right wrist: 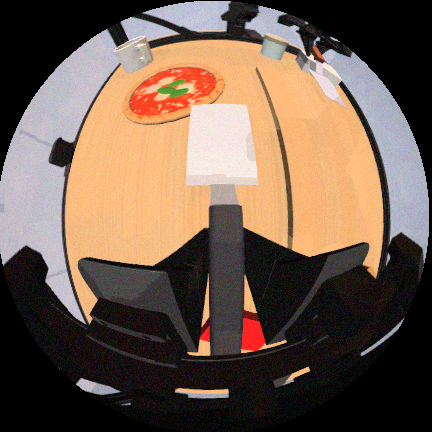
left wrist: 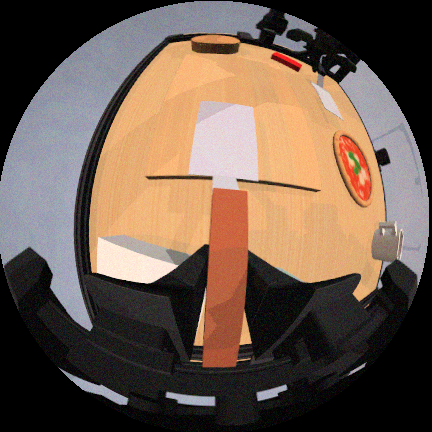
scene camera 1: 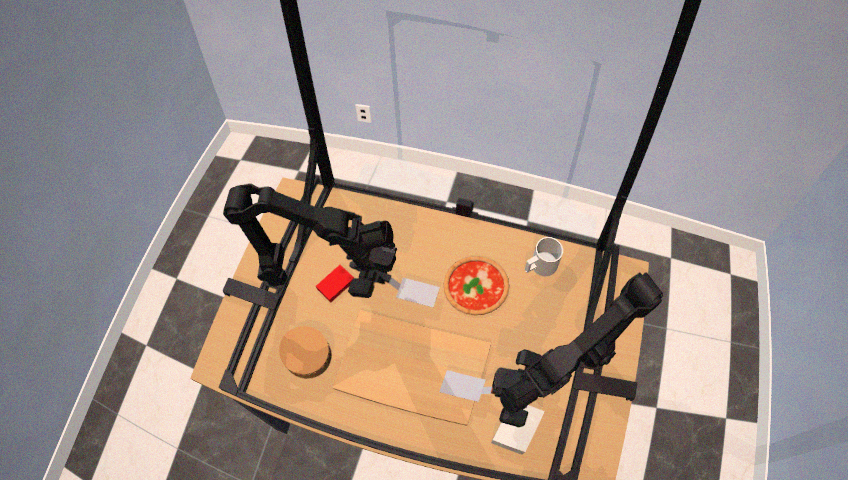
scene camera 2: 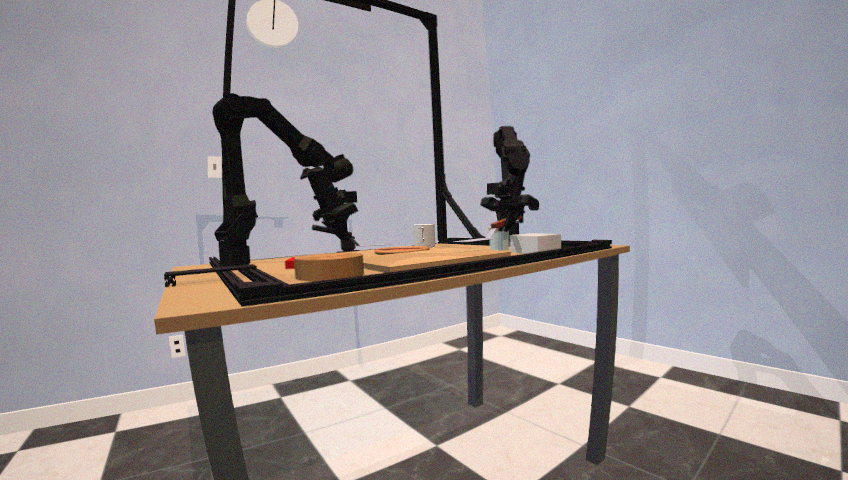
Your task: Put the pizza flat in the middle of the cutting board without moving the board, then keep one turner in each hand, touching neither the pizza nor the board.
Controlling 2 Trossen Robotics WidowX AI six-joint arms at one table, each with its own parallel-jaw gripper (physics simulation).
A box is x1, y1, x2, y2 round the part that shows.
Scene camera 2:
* my left gripper: [480, 177, 539, 231]
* my right gripper: [312, 185, 357, 240]
